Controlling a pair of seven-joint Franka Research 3 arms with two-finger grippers.
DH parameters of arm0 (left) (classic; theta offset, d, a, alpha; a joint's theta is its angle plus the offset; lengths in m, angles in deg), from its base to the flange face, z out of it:
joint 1: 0 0.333 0 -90
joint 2: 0 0 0 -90
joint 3: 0 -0.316 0.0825 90
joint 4: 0 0 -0.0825 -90
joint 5: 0 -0.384 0 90
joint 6: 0 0 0.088 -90
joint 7: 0 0.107 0 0
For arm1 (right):
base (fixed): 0 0 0 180
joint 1: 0 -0.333 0 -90
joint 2: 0 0 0 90
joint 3: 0 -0.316 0.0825 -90
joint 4: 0 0 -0.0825 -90
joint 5: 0 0.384 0 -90
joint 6: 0 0 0.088 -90
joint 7: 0 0.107 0 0
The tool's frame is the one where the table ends.
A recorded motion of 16 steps. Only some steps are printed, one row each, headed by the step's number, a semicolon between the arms.
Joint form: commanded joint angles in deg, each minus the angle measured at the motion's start. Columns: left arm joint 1, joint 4, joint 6, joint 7, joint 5, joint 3, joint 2; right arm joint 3, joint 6, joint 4, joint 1, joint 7, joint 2, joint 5.
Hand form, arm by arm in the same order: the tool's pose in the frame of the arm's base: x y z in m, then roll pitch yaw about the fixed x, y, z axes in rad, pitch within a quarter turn. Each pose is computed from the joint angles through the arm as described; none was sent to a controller.
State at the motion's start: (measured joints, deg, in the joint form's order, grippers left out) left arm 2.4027 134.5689 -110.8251 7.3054 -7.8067 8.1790 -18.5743; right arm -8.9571 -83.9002 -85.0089 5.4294 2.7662 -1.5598 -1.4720
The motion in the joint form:
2: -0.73 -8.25 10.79 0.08 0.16 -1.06 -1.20; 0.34 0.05 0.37 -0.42 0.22 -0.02 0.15
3: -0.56 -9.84 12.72 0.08 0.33 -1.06 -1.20; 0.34 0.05 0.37 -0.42 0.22 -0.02 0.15
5: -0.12 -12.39 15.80 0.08 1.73 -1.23 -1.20; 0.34 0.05 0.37 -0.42 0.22 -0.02 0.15
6: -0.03 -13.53 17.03 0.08 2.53 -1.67 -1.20; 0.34 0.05 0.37 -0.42 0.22 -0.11 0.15
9: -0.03 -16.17 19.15 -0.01 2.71 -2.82 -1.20; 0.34 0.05 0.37 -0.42 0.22 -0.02 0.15
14: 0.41 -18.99 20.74 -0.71 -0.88 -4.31 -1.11; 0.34 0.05 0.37 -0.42 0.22 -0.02 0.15
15: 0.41 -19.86 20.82 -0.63 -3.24 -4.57 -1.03; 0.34 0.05 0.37 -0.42 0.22 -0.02 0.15
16: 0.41 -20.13 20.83 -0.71 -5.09 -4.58 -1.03; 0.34 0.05 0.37 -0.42 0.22 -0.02 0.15
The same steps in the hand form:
2: 0.4370 -0.0340 0.5118 -2.9872 0.1393 -0.2344; 0.5515 0.0308 0.6439 3.1206 0.0400 0.0085
3: 0.4371 -0.0329 0.5222 -2.9896 0.1445 -0.2265; 0.5515 0.0308 0.6439 3.1206 0.0400 0.0085
5: 0.4366 -0.0305 0.5387 -3.0140 0.1495 -0.2073; 0.5515 0.0308 0.6439 3.1206 0.0400 0.0085
6: 0.4364 -0.0275 0.5464 -3.0299 0.1484 -0.1958; 0.5519 0.0307 0.6430 3.1207 0.0415 0.0085
9: 0.4372 -0.0185 0.5654 -3.0377 0.1371 -0.1730; 0.5515 0.0308 0.6439 3.1206 0.0400 0.0085
14: 0.4388 0.0040 0.5868 -2.9799 0.1214 -0.1266; 0.5515 0.0308 0.6439 3.1206 0.0400 0.0085
15: 0.4401 0.0105 0.5940 -2.9392 0.1137 -0.1230; 0.5515 0.0308 0.6439 3.1206 0.0400 0.0085
16: 0.4405 0.0139 0.5970 -2.9065 0.1125 -0.1206; 0.5515 0.0308 0.6439 3.1206 0.0400 0.0085

